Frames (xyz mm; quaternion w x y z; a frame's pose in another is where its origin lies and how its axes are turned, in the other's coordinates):
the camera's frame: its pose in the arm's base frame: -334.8 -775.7 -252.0 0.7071 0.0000 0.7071 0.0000
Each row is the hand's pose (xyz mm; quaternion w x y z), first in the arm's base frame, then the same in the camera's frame.
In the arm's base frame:
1: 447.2 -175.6 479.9 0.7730 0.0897 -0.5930 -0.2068
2: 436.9 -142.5 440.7 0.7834 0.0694 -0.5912 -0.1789
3: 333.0 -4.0 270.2 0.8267 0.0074 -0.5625 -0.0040
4: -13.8 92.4 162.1 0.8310 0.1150 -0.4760 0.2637
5: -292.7 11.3 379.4 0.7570 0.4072 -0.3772 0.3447
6: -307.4 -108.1 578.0 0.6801 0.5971 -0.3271 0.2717
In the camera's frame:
1: -731.9 600.1 782.0 0.1273 0.2097 -0.9659 -0.0828
2: -692.7 633.2 771.7 0.1359 0.1756 -0.9720 -0.0774
3: -522.2 771.7 667.8 0.1868 0.0081 -0.9824 0.0024
4: -414.1 868.1 321.0 0.2510 -0.1052 -0.9242 0.2678
5: -631.4 787.0 42.1 0.2686 0.0442 -0.8020 0.5317
6: -830.0 667.6 27.4 0.2496 0.2301 -0.7122 0.6144

